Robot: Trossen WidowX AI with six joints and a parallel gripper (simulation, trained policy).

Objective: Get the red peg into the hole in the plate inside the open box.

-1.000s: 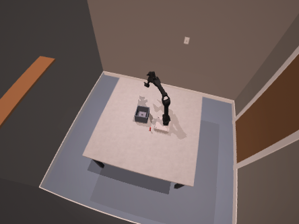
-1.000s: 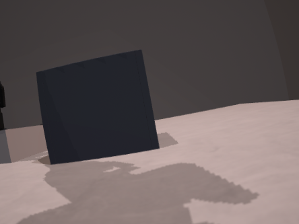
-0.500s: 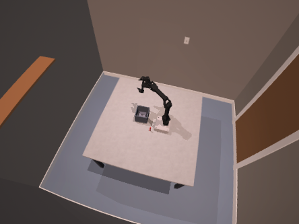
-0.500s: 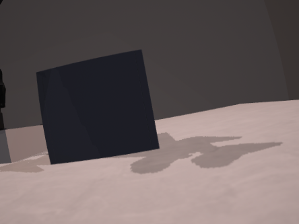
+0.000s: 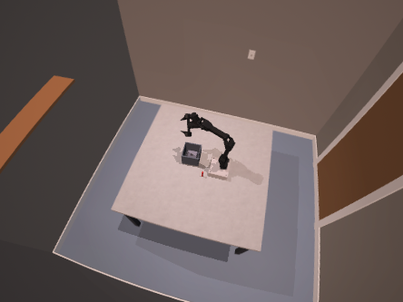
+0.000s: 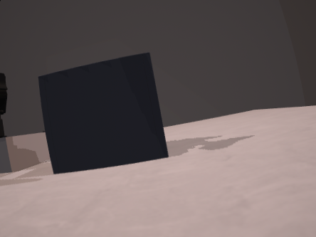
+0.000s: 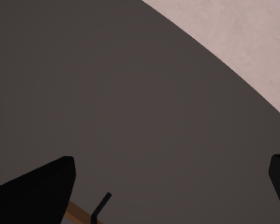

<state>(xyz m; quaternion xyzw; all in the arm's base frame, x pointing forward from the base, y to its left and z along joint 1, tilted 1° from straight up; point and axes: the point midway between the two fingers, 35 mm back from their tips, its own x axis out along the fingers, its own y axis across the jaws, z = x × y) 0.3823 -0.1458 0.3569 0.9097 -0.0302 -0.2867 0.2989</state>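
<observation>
My gripper tip is now 360 mm above the red peg, 250 mm to the right of it and 230 mm past it. The rest, counted from my gripper tip: plate 350 mm below, 110 mm behind, 70 mm to the left.
</observation>
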